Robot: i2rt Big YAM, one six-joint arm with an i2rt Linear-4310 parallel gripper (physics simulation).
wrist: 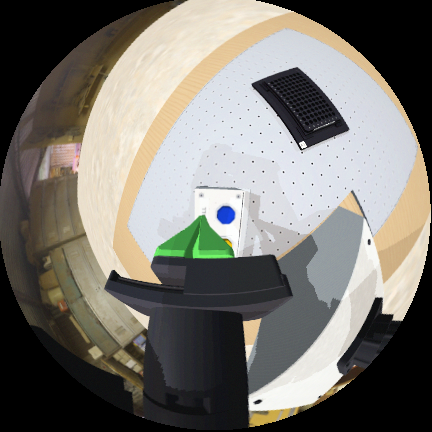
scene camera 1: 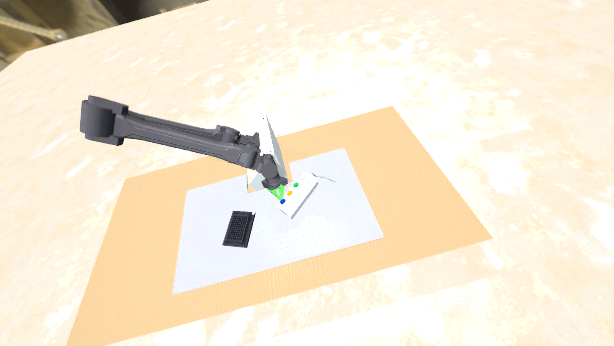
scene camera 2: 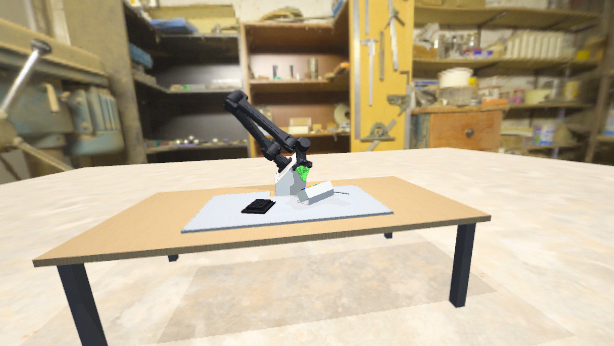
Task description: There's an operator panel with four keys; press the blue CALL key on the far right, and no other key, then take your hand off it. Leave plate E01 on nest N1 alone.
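Frame: origin at the arm's base, x ahead, y left, z up, level; centimetres.
Seen in the pictures: gripper, fingertip midpoint: [wrist: 202,219] [scene camera 1: 281,199] [scene camera 2: 304,181]; arm's base, link origin: [scene camera 2: 285,165].
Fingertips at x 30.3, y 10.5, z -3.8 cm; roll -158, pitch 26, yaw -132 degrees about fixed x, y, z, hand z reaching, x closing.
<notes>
Pixels of each thing's top centre, then the offset from my fingertips to it. "pt": a spot on its surface instead. Level surfaces: height alone.
- white operator panel, top centre: [wrist: 204,261] [scene camera 1: 295,189] [scene camera 2: 315,183] dx -4.6, dy +6.6, dz -3.0 cm
- yellow key, top centre: [wrist: 220,248] [scene camera 1: 289,192] dx -4.5, dy +3.2, dz -3.9 cm
- green key, top centre: [scene camera 1: 295,184] dx -8.0, dy +6.8, dz -3.9 cm
- Black plate E01, top centre: [wrist: 302,94] [scene camera 1: 237,227] [scene camera 2: 259,202] dx +5.7, dy -23.6, dz -8.8 cm
- light pegboard, surface height: dz -11.4 cm
- wooden table, surface height: dz -12.7 cm
- cable, surface spot: [scene camera 1: 327,178] [scene camera 2: 341,192] pt dx -11.2, dy +22.6, dz -10.8 cm
The white operator panel [scene camera 1: 298,202] [scene camera 2: 320,193] [wrist: 237,200] lies tilted on the pegboard. Its blue CALL key [scene camera 1: 282,201] [wrist: 225,214] is at the panel's near end in the scene camera 1 view, beside a yellow key [scene camera 1: 289,193] [wrist: 229,242] and a green key [scene camera 1: 296,185]. The fourth key cannot be made out. My gripper [scene camera 1: 281,200] [scene camera 2: 303,180] [wrist: 202,219] is shut and empty, green fingertips together, close by the blue key. In the wrist view the tips appear just left of the key; whether they touch the panel cannot be told. Black plate E01 [scene camera 1: 239,228] [scene camera 2: 259,205] [wrist: 305,100] sits on its nest.
The light pegboard [scene camera 1: 210,270] [scene camera 2: 210,222] [wrist: 175,130] lies on the wooden table [scene camera 1: 430,210] [scene camera 2: 430,215]. The arm's white base [scene camera 1: 272,145] [scene camera 2: 287,185] [wrist: 345,310] stands behind the panel and plate. A cable [scene camera 1: 327,178] [scene camera 2: 342,193] runs from the panel's far end.
</notes>
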